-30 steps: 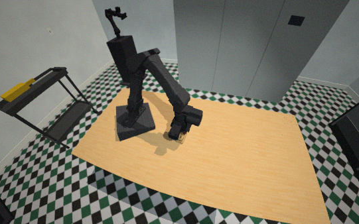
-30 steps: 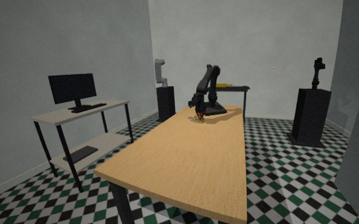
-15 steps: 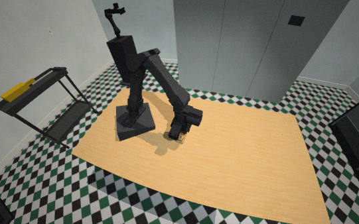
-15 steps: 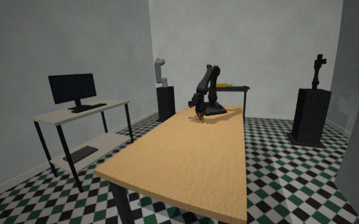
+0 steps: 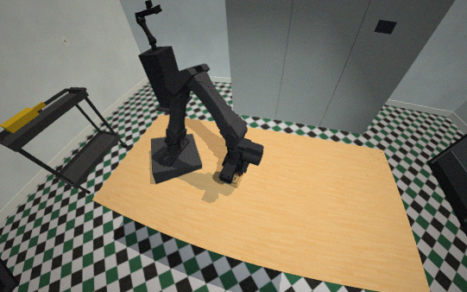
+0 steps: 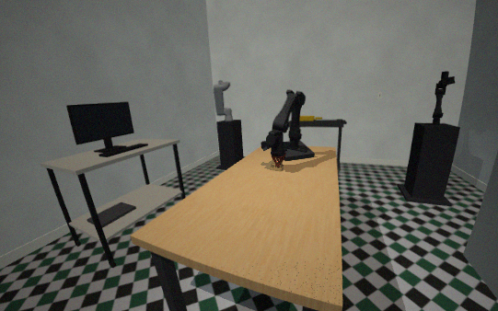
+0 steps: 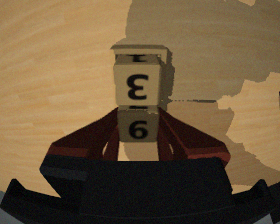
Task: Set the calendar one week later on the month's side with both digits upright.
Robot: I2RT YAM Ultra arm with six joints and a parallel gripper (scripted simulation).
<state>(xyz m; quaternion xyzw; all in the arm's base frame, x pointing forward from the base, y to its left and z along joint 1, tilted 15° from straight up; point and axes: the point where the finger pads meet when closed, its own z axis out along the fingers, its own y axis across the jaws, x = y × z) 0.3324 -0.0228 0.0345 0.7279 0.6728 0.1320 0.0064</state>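
My gripper is now right at the wooden cube. The rest, counted from my hand: wooden tray: 2 cm to the right, 2 cm below.
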